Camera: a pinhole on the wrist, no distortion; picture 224 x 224 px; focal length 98.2 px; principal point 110.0 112.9 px. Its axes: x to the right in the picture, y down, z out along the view. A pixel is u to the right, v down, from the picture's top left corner.
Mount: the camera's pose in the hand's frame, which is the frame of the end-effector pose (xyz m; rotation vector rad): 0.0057 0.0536 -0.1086 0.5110 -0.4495 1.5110
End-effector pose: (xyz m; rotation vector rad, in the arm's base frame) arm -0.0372 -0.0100 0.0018 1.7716 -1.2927 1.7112
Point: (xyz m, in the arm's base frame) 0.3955 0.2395 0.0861
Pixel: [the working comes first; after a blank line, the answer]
In the camera's frame: -0.3637 0.0915 0.4415

29.1 133.2
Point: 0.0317 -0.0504 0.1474
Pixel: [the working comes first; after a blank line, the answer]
In the camera's frame: -0.0210 -0.1258 0.2061

100.0 53.0
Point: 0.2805 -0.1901 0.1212
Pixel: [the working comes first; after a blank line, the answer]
In the camera's frame: 0.0352 -0.1031 0.4861

117.1 92.1
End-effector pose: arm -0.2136 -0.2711 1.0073 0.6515 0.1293 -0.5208
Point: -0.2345 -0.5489 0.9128
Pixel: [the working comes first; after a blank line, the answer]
In the camera's frame: -0.1279 -0.1094 0.3447

73.6 81.7
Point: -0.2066 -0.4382 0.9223
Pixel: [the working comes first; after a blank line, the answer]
In the camera's frame: -0.0870 -0.0872 0.2400

74.4 77.2
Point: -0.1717 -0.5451 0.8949
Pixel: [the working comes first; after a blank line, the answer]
In the camera's frame: -0.1182 -0.1678 0.3170

73.4 60.9
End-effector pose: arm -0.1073 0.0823 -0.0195 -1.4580 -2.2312 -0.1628
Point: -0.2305 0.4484 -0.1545
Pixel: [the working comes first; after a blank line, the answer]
In the camera's frame: 0.2427 -0.2653 0.3226

183.9 32.1
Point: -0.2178 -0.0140 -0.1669
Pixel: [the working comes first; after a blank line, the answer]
In the camera's frame: -0.0032 0.1254 0.2910

108.9 155.2
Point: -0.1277 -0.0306 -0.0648
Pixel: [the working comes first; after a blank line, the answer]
In the camera's frame: -0.0277 0.1185 0.1562

92.6 187.4
